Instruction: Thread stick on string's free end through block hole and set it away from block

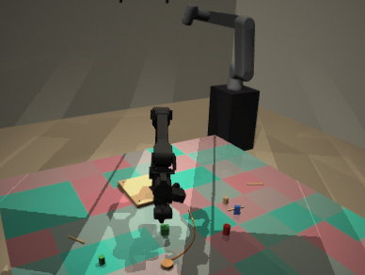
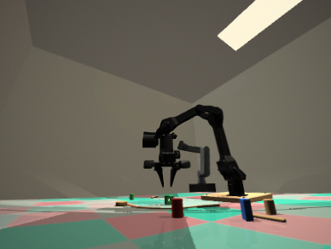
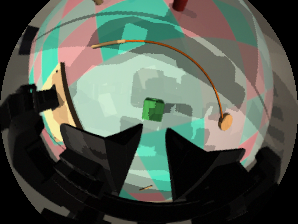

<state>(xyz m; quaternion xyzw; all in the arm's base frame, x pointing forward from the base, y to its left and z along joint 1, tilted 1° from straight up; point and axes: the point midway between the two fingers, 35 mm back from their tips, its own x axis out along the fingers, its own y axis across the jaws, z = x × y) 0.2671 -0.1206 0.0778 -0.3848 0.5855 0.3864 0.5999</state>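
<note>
Now: the green block 1 cm to the left of my gripper tip and 4 cm below it. Also, from my gripper tip: round wooden button (16 cm ahead, 6 cm to the right, 5 cm below); then red cylinder (11 cm ahead, 21 cm to the left, 4 cm below); then thin wooden stick (4 cm behind, 15 cm to the left, 6 cm below).
</note>
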